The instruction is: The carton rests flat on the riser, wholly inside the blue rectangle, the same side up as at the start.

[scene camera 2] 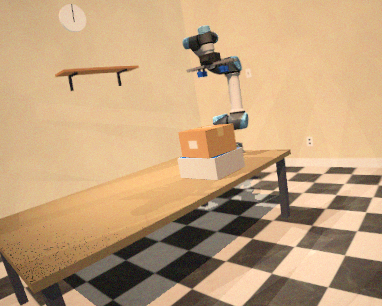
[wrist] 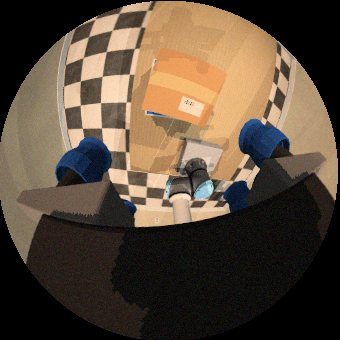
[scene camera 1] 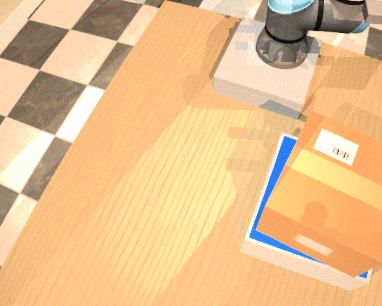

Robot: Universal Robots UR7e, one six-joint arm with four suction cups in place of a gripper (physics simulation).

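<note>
The orange-brown carton [scene camera 1: 320, 200] [scene camera 2: 205, 142] [wrist: 182, 87] rests on the white riser [scene camera 1: 295, 263] [scene camera 2: 197, 168], with its tape band and barcode label facing up. It looks flat and is turned relative to the riser's edges. The blue rectangle [scene camera 1: 286, 150] [wrist: 154, 114] shows as a strip along one side and thin pieces at the front in scene camera 1. There the carton's near corner seems to reach over the blue edge onto the white rim. The far right part is out of that view. My gripper [scene camera 2: 212, 71] [wrist: 175, 151] is open, its blue suction cups high above the carton and apart from it.
The arm's base stands on a grey block [scene camera 1: 265, 75] [wrist: 207, 150] beside the riser, on the wooden table [scene camera 1: 150, 200] [scene camera 2: 115, 205]. A wall shelf [scene camera 2: 97, 71] hangs at the back left in scene camera 2. The floor is checkered.
</note>
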